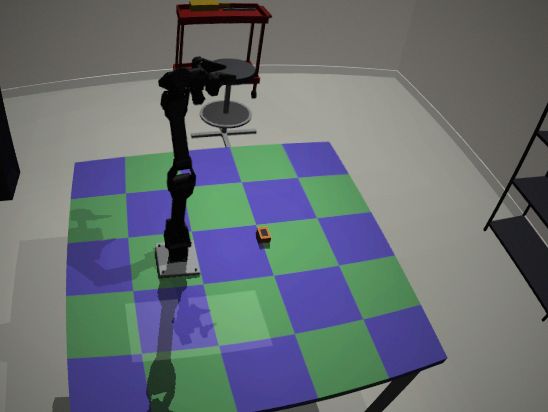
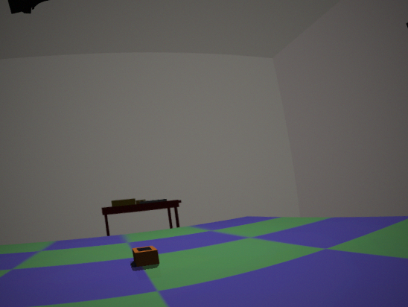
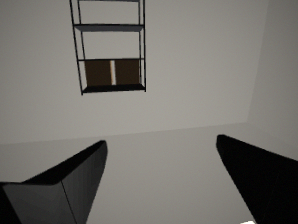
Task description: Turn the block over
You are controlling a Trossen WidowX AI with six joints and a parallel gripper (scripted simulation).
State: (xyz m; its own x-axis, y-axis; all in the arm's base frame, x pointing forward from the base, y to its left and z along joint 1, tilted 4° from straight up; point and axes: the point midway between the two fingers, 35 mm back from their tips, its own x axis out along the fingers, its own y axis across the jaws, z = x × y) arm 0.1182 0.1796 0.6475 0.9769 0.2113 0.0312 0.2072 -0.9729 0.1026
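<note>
Now: gripper tip 170 mm short of the orange block, 80 mm to the left of it and 650 mm above it.
</note>
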